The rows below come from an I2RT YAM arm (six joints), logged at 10 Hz.
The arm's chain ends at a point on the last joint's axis. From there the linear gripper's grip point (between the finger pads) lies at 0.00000 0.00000 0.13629 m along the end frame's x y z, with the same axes.
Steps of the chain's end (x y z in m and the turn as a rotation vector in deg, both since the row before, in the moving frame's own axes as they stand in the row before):
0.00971 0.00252 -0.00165 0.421 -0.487 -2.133
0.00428 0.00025 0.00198 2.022 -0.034 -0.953
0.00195 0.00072 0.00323 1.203 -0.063 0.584
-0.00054 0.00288 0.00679 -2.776 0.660 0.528
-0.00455 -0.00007 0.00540 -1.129 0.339 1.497
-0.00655 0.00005 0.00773 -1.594 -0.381 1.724
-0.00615 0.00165 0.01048 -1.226 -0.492 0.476
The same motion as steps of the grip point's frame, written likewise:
0.00853 0.00154 -0.00166 0.421 -0.487 -2.133
0.00416 -0.00456 0.00190 2.022 -0.034 -0.953
0.00181 -0.00214 0.00320 1.203 -0.063 0.584
0.00100 0.00949 0.00662 -2.776 0.660 0.528
-0.00378 0.00263 0.00537 -1.129 0.339 1.497
-0.00751 0.00383 0.00767 -1.594 -0.381 1.724
-0.00733 0.00456 0.01044 -1.226 -0.492 0.476

